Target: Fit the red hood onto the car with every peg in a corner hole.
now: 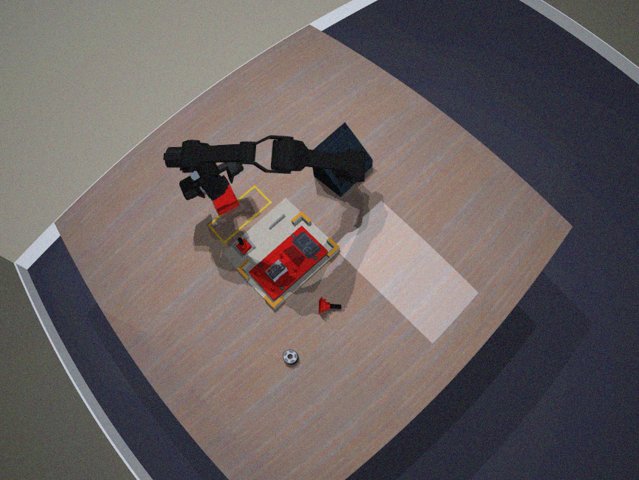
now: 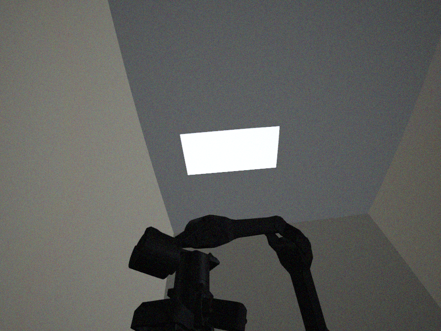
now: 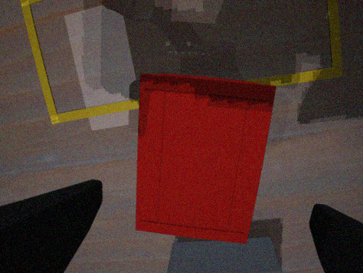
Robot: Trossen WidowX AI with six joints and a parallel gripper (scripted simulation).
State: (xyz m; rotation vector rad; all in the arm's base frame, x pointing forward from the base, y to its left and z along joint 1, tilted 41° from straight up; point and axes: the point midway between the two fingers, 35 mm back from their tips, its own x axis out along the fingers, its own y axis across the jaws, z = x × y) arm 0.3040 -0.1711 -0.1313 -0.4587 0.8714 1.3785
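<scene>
My gripper tip is now 50 mm above the red hood. Also, from my gripper tip: grey engine block 310 mm to the left, 40 mm below, 40 mm ahead.
</scene>
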